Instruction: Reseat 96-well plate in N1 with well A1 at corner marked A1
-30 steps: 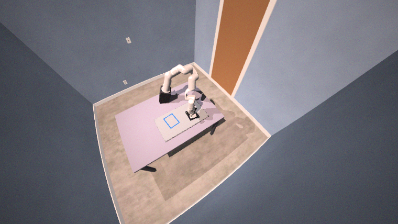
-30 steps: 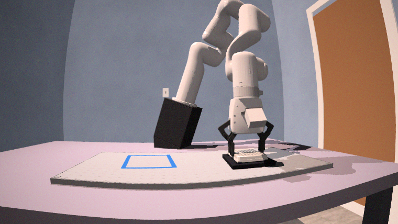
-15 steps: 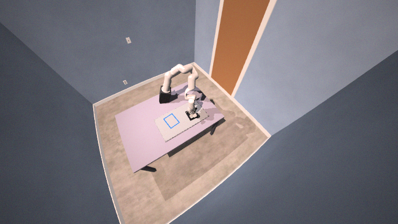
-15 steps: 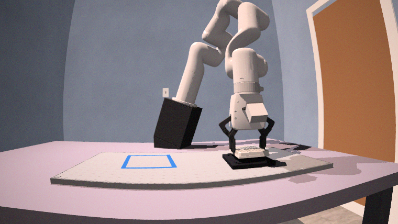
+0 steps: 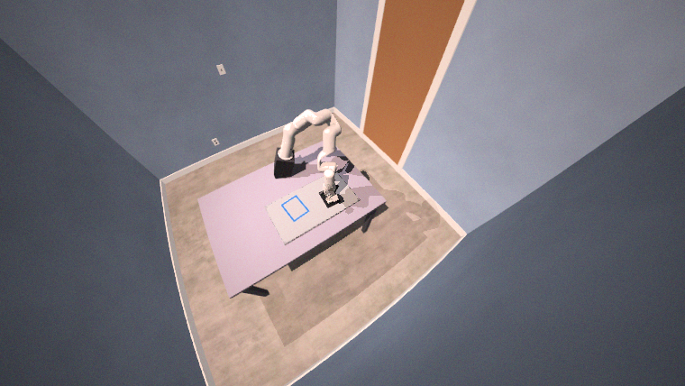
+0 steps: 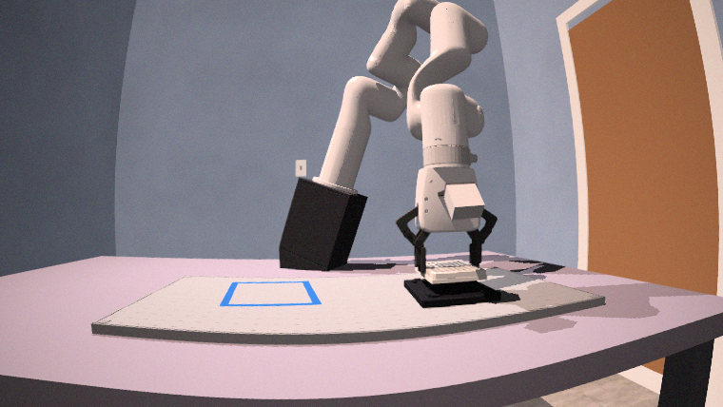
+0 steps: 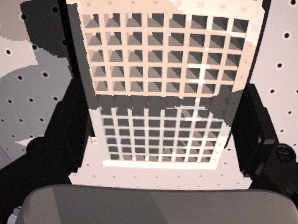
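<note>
Right now the black plate nest N1 is 4 cm below my hand. The rest, counted from my hand: white 96-well plate 1 cm below.
</note>
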